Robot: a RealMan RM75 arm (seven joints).
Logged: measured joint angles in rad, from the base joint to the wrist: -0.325, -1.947, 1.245, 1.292, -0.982, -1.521, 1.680; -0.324, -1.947, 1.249, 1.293, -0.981, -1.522, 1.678; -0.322, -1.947, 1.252, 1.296, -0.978, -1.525, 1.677; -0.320, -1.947, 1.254, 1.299, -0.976, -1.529, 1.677; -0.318, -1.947, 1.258, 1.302, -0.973, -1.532, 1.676; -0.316, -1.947, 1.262, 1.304, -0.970, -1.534, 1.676; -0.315, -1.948, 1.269, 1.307, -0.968, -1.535, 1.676; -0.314, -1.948, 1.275, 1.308, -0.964, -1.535, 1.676; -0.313, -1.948, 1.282, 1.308, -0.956, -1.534, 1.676; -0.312, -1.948, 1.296, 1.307, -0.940, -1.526, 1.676; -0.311, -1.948, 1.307, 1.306, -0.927, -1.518, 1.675; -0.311, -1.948, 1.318, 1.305, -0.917, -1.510, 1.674; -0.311, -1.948, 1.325, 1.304, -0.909, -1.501, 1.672; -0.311, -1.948, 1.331, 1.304, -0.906, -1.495, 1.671; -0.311, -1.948, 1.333, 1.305, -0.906, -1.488, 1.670
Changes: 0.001, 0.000, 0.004, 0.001, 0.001, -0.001, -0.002; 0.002, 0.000, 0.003, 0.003, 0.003, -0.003, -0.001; 0.002, 0.000, 0.002, 0.003, 0.002, -0.004, 0.000; 0.002, 0.000, 0.004, 0.003, 0.003, -0.003, -0.001; 0.002, 0.000, 0.004, 0.002, 0.003, -0.002, 0.000; 0.001, -0.001, 0.007, 0.003, 0.002, -0.001, 0.000; 0.001, 0.000, 0.006, 0.001, 0.004, 0.000, 0.000; 0.001, 0.000, 0.007, 0.000, 0.008, 0.001, 0.000; 0.001, 0.000, 0.014, -0.001, 0.016, 0.008, 0.000; 0.001, 0.000, 0.011, -0.001, 0.013, 0.008, -0.001; 0.000, 0.000, 0.011, -0.001, 0.010, 0.008, -0.001; 0.000, 0.000, 0.007, -0.001, 0.008, 0.009, -0.002; 0.000, 0.000, 0.006, 0.000, 0.003, 0.006, -0.001; 0.000, 0.000, 0.002, 0.001, 0.000, 0.007, -0.001
